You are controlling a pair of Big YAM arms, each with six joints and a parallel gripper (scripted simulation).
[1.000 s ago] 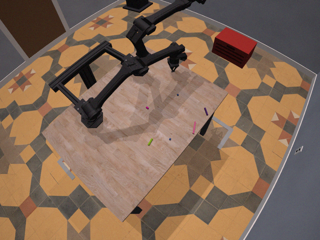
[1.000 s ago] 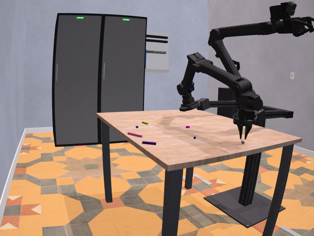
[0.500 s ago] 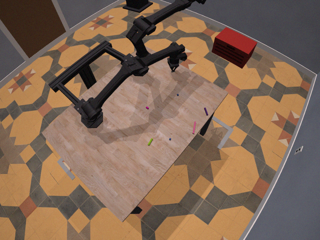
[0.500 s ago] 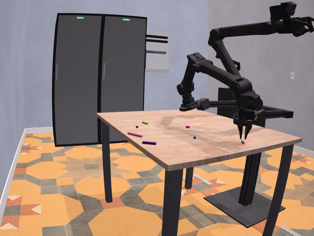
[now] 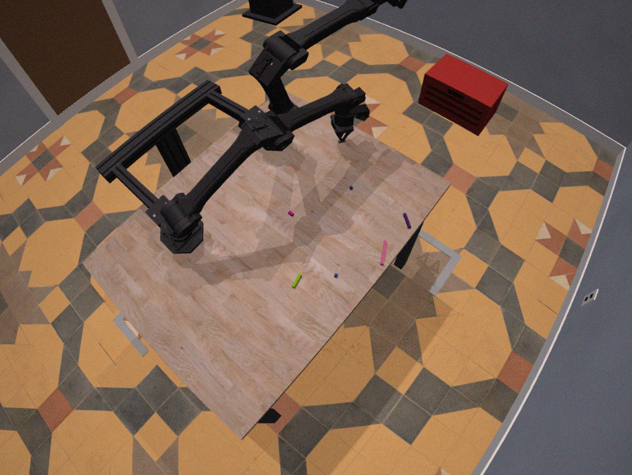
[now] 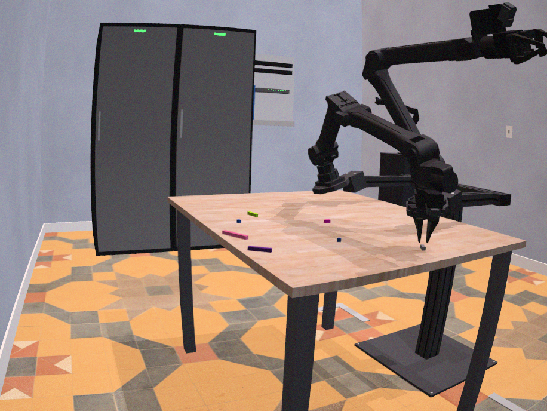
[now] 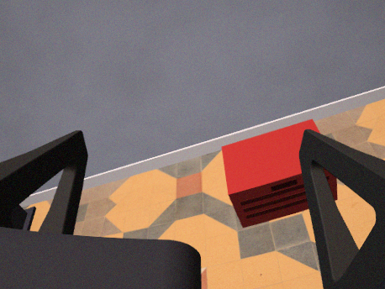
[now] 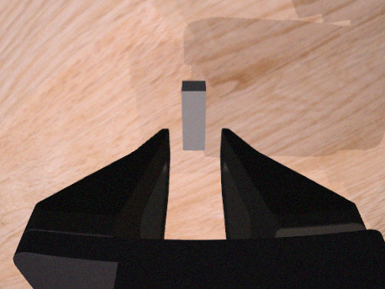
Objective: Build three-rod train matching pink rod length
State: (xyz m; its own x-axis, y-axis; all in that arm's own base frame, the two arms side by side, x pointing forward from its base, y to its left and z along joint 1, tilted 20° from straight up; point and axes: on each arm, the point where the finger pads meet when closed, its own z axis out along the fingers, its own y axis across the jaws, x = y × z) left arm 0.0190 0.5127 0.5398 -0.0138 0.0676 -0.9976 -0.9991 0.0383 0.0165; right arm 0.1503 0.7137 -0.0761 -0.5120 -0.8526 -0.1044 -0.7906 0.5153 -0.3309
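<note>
My right hand is 2 cm above the grey rod. Round my right hand: lime rod 20 cm ahead, 60 cm to the right, 2 cm below.
</note>
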